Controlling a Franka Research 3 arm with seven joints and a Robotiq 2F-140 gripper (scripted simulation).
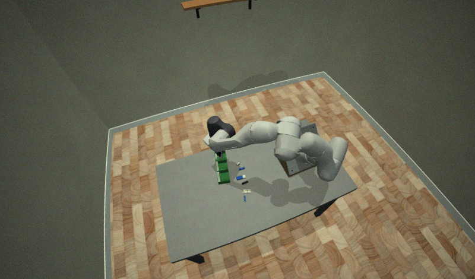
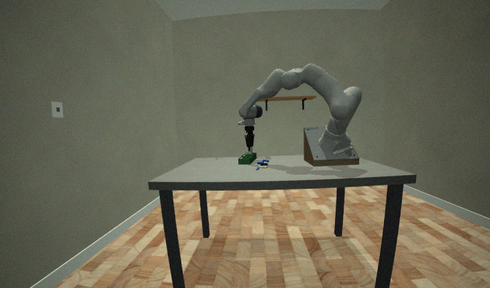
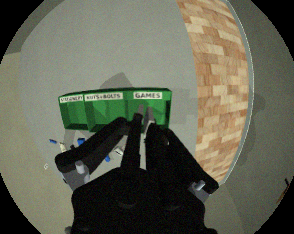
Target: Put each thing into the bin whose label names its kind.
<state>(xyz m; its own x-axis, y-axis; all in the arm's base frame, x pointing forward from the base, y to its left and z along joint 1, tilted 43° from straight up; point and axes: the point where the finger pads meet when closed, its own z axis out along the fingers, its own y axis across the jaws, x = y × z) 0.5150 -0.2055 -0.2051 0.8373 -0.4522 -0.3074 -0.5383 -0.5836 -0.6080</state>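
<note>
The green bin is 70 mm to the left of my hand, 40 mm below it and 20 mm ahead of it. Also, from my hand: blue-and-white piece (210 mm to the left, 70 mm behind, 60 mm below); black piece (260 mm to the left, 70 mm behind, 60 mm below); pale grey piece (100 mm to the left, 100 mm behind, 60 mm below).
</note>
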